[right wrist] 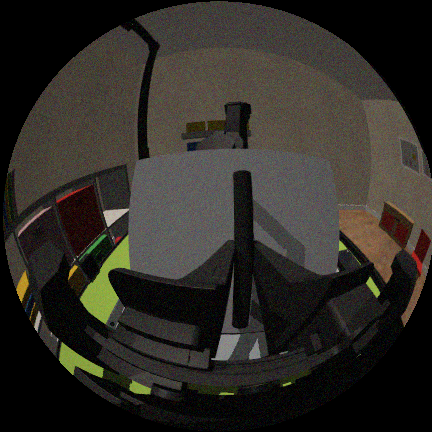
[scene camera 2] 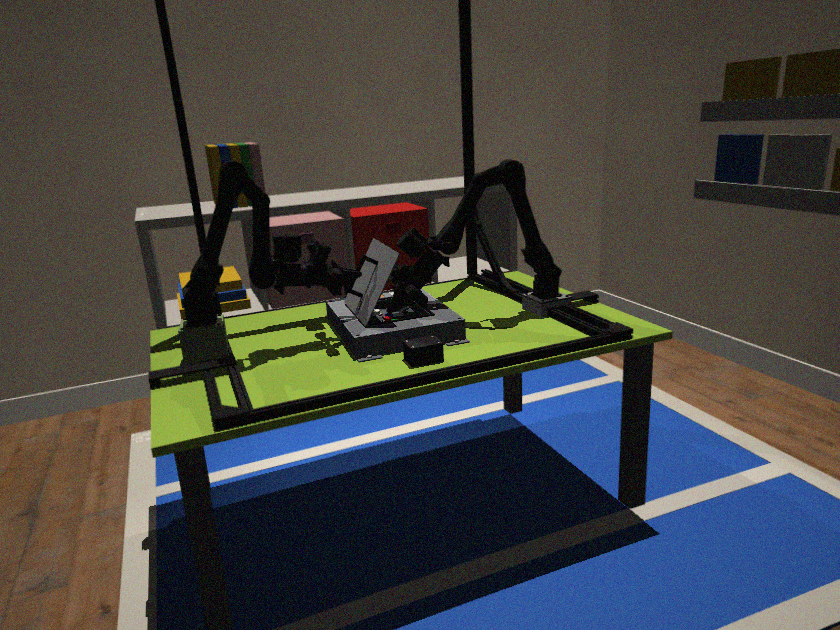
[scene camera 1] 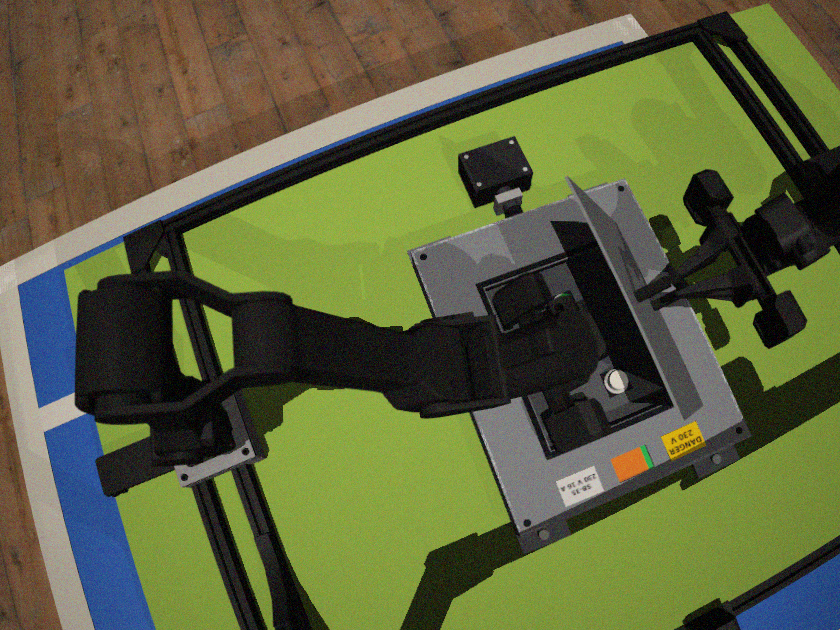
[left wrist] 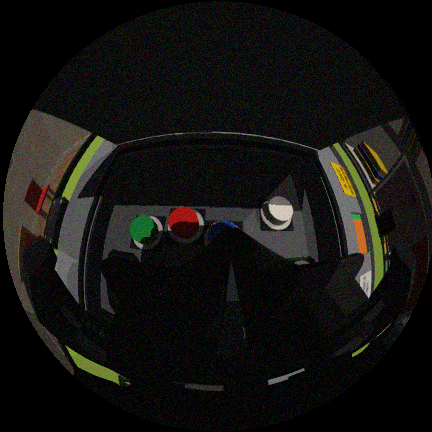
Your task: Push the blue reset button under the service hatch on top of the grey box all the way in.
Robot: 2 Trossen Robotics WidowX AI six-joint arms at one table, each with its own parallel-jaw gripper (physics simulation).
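The grey box [scene camera 1: 461, 274] [scene camera 2: 400, 339] has its service hatch [scene camera 1: 668, 359] [scene camera 2: 375, 278] [right wrist: 185, 210] standing tilted open. My right gripper [scene camera 1: 647, 298] [scene camera 2: 354, 276] [right wrist: 241, 245] is shut on the hatch's black bar handle [right wrist: 242, 200]. My left gripper [left wrist: 230, 233] is shut and empty, reaching down into the box opening. Its fingertips are over the blue button [left wrist: 216, 230] and cover most of it in the left wrist view. Whether they touch it, and how deep it sits, I cannot tell. In scene camera 1 my left arm hides the blue button.
Inside the box are a red button [left wrist: 183, 220], a green button [left wrist: 143, 228] and a white button [scene camera 1: 616, 381] [left wrist: 280, 210]. A small black box [scene camera 1: 493, 166] [scene camera 2: 423, 351] is beside the grey box. A black rail frame [scene camera 1: 407, 135] runs along the green table's edge.
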